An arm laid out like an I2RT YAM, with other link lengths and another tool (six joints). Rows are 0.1 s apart.
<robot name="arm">
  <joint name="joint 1" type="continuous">
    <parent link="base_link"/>
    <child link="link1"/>
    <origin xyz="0 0 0.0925" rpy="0 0 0"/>
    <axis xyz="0 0 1"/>
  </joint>
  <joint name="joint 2" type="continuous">
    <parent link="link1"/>
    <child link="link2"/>
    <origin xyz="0.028 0.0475 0.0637" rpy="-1.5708 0 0"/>
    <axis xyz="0 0 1"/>
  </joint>
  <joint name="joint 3" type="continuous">
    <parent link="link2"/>
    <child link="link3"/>
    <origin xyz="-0.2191 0 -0.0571" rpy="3.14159 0 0"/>
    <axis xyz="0 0 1"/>
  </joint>
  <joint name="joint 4" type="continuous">
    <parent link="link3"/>
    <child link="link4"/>
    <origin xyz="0.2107 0.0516 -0.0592" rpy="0 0 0"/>
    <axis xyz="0 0 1"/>
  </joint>
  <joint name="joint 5" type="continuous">
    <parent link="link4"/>
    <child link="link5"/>
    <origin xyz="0.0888 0.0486 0.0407" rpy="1.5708 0 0"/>
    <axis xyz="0 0 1"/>
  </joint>
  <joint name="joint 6" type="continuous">
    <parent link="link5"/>
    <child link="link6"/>
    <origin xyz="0.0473 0 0.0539" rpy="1.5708 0 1.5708"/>
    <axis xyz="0 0 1"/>
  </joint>
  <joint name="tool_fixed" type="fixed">
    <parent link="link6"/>
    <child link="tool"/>
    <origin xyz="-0.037 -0.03 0.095" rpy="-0.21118 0 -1.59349"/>
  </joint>
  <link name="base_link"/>
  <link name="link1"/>
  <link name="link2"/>
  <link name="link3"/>
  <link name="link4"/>
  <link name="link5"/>
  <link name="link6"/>
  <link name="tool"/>
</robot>
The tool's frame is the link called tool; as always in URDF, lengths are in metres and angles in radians. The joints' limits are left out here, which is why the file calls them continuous.
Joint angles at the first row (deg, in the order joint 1, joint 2, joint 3, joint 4, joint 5, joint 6):
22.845 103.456 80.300 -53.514 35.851 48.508
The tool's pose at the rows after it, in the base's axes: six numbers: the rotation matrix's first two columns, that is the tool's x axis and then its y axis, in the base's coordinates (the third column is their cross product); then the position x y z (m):
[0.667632, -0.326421, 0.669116, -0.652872, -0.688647, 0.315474, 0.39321, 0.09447, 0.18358]
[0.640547, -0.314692, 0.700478, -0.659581, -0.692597, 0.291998, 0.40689, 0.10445, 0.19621]
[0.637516, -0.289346, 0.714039, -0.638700, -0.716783, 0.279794, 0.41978, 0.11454, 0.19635]
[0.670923, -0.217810, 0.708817, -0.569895, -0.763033, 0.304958, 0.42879, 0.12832, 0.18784]
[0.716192, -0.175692, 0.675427, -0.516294, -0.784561, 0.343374, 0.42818, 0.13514, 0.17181]
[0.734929, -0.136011, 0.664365, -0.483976, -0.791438, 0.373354, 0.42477, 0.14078, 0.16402]
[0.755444, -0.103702, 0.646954, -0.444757, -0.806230, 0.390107, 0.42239, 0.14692, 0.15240]
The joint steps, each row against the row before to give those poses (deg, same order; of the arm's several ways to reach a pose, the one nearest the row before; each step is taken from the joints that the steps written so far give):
2.639 0.074 6.591 -2.290 4.735 2.811
0.796 2.452 4.757 -0.007 1.507 -0.339
0.174 1.855 1.425 3.317 -0.166 -2.801
0.263 1.320 -0.609 4.573 -1.317 -6.064
0.176 1.494 -0.529 0.721 -1.669 -2.647
0.790 0.355 -1.052 0.700 0.256 -1.584
0.441 0.434 -1.759 1.929 -0.960 -1.846

